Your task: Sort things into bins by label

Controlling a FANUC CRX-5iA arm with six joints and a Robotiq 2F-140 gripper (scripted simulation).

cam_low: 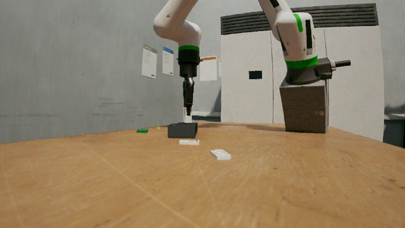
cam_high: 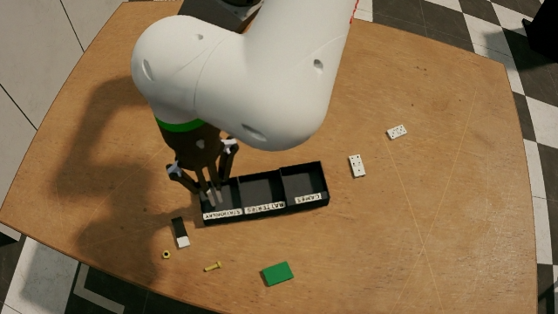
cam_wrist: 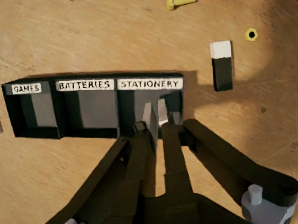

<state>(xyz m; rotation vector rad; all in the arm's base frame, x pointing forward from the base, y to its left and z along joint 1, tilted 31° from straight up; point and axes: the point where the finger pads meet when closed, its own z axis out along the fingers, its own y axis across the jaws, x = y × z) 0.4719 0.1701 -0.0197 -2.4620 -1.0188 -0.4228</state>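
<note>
Right now my hand is 50 mm past the black three-part bin tray, 80 mm to the right of it and 50 mm above it. From my hand the other things lie so: yellow bolt 130 mm ahead, 50 mm to the left, 60 mm below; then yellow nut 150 mm ahead, 60 mm to the right, 60 mm below; then flat green block 100 mm ahead, 160 mm to the left, 60 mm below.
</note>
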